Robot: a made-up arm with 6 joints. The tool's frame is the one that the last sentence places. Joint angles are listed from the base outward.
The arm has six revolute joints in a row. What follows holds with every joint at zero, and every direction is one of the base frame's. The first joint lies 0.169 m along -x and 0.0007 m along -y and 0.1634 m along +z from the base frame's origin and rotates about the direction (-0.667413, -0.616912, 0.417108). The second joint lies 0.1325 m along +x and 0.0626 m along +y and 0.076 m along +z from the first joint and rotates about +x. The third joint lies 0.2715 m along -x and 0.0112 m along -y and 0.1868 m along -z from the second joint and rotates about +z. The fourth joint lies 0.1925 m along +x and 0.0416 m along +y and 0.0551 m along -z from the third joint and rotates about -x. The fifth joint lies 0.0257 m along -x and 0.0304 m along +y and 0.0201 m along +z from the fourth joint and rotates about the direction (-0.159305, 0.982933, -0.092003). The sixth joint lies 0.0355 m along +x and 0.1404 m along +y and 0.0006 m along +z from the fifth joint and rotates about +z. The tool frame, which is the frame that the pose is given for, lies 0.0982 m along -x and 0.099 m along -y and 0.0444 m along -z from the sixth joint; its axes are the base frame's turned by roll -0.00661, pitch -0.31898 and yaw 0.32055 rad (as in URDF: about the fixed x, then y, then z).
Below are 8 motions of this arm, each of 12 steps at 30 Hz.
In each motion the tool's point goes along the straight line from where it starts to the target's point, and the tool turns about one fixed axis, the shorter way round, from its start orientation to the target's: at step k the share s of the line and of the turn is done. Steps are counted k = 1, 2, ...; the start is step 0. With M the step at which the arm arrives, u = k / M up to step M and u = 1 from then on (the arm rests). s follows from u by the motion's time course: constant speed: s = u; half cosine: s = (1 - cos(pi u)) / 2; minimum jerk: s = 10 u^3 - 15 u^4 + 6 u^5.
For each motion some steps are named. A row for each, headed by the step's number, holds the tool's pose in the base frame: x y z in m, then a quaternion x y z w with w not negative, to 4 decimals.
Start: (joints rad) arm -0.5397 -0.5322 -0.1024 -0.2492 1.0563 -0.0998
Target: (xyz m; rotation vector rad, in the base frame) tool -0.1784 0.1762 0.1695 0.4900 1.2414 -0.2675
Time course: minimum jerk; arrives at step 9
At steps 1, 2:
1: -0.2186 0.1025 0.0886 0.0679 0.5074 -0.0609 0.8569
2: -0.2160 0.1073 0.0939 0.0785 0.5124 -0.0651 0.8527

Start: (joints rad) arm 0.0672 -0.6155 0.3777 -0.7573 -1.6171 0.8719
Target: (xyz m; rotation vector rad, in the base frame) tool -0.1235 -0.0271 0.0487 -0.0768 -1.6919 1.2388
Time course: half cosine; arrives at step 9
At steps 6, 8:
6: -0.1225 -0.0118 0.0505 -0.0347 -0.7075 0.5175 0.4800
8: -0.1234 -0.0253 0.0489 -0.0321 -0.7001 0.5125 0.4961

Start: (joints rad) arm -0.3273 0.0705 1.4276 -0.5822 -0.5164 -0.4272
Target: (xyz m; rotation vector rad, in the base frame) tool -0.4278 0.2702 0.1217 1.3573 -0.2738 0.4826
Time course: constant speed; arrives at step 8
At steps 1, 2, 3, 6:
1: -0.4516 0.2511 0.1314 0.6139 -0.1062 0.3182 0.7146
2: -0.4482 0.2538 0.1300 0.6151 -0.1090 0.3044 0.7191
3: -0.4448 0.2565 0.1286 0.6162 -0.1117 0.2905 0.7235
6: -0.4346 0.2647 0.1245 0.6186 -0.1197 0.2485 0.7357

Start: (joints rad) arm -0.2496 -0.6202 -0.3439 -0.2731 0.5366 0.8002
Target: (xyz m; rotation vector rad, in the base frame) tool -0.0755 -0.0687 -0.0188 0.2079 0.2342 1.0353
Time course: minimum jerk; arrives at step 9
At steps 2, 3, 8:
2: -0.1421 -0.0724 -0.0021 0.1138 0.1360 0.2913 0.9401
3: -0.1325 -0.0719 -0.0046 0.1120 0.1328 0.3215 0.9308
8: -0.0763 -0.0687 -0.0186 0.0992 0.1118 0.4904 0.8586

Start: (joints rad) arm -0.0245 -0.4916 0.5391 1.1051 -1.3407 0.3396
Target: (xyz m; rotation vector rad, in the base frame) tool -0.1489 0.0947 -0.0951 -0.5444 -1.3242 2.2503
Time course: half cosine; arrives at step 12
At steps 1, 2, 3, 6, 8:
1: -0.1684 0.0489 -0.0868 -0.2983 -0.3333 0.8597 0.2467
2: -0.1674 0.0512 -0.0872 -0.2934 -0.3412 0.8584 0.2463
3: -0.1658 0.0549 -0.0879 -0.2856 -0.3537 0.8561 0.2457
6: -0.1588 0.0714 -0.0909 -0.2503 -0.4084 0.8438 0.2420
8: -0.1539 0.0831 -0.0930 -0.2246 -0.4460 0.8329 0.2388

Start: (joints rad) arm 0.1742 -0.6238 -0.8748 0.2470 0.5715 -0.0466
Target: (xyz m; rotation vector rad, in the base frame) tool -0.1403 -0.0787 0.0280 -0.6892 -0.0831 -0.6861
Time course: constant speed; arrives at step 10
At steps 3, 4, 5, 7, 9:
3: -0.1400 -0.0906 0.0447 -0.3507 -0.0247 -0.3506 0.8680
4: -0.1400 -0.0889 0.0423 -0.3479 -0.0269 -0.3476 0.8703
5: -0.1401 -0.0872 0.0399 -0.3451 -0.0291 -0.3446 0.8725
7: -0.1402 -0.0838 0.0351 -0.3395 -0.0334 -0.3386 0.8769
9: -0.1403 -0.0804 0.0304 -0.3339 -0.0378 -0.3326 0.8812

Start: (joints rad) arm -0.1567 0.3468 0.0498 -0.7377 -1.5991 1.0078
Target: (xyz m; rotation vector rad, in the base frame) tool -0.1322 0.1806 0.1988 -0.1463 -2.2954 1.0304
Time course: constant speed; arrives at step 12
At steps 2, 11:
2: -0.1040 0.1346 0.1245 -0.0088 -0.8683 0.1008 0.4855
11: -0.1294 0.1760 0.1914 -0.0508 -0.8720 0.3620 0.3257

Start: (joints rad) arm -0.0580 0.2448 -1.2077 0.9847 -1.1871 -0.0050
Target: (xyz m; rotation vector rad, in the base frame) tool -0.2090 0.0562 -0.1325 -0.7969 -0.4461 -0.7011
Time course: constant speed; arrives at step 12
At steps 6, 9, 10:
6: -0.2122 0.0293 -0.1288 -0.4110 -0.2224 -0.1727 0.8671
9: -0.2106 0.0428 -0.1307 -0.3953 -0.2174 -0.2530 0.8559
10: -0.2101 0.0472 -0.1313 -0.3894 -0.2154 -0.2794 0.8508

